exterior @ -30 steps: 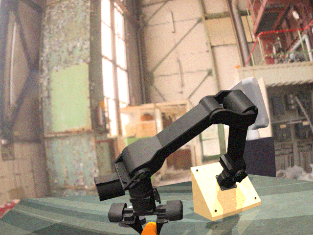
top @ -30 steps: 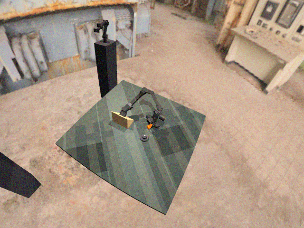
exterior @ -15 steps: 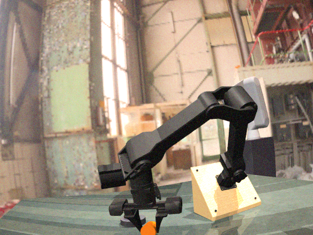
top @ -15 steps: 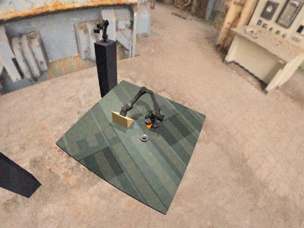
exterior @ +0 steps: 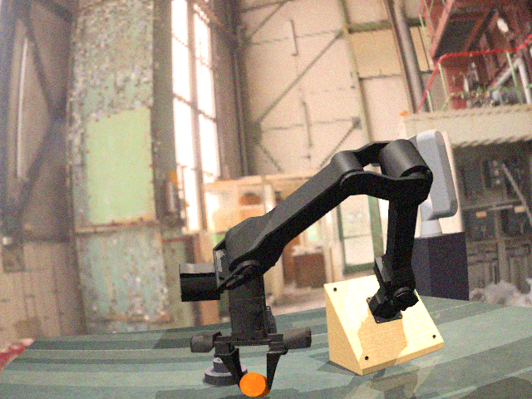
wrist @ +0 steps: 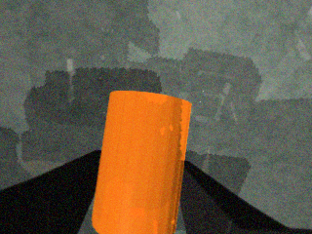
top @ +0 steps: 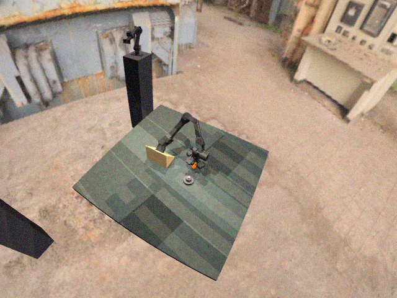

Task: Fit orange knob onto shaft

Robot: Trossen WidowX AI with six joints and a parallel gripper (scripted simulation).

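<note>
Right now my gripper tip is 150 mm to the left of the dark round pedestal, 20 mm short of it and 10 mm below it. The rest, counted from my gripper tip: orange knob 10 mm to the left, 10 mm above.
</note>
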